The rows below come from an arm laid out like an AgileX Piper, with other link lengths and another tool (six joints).
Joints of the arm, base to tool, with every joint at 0 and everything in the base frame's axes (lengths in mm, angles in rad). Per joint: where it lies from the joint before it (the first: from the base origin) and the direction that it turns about. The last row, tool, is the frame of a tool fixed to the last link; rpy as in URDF.
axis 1: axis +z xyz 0 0 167.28
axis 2: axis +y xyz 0 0 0
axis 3: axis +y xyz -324.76 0 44.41
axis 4: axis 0.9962 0 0.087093 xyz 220.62 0 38.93
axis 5: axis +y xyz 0 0 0
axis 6: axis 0.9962 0 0.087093 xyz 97.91 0 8.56
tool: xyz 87.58 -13 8.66 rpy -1.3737 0.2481 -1.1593
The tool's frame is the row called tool.
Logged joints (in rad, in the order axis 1, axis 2, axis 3, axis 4, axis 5, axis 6), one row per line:
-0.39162, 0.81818, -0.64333, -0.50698, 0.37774, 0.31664
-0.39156, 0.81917, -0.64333, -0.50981, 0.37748, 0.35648
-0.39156, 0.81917, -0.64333, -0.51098, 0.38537, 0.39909
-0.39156, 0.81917, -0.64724, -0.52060, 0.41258, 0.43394
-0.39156, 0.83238, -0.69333, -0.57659, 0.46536, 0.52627
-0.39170, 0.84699, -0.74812, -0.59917, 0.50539, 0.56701
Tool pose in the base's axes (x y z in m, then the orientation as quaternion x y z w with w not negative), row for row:
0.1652, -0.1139, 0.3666, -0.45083, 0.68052, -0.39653, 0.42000
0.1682, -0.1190, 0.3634, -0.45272, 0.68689, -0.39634, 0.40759
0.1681, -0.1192, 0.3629, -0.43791, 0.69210, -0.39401, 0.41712
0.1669, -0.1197, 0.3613, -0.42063, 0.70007, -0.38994, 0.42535
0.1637, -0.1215, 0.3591, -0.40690, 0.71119, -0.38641, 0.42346
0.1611, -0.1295, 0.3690, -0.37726, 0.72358, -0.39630, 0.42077
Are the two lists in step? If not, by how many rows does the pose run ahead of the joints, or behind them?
The pose runs 1 row behind the joints: the pose in row i belongs to the joints in row i - 1.
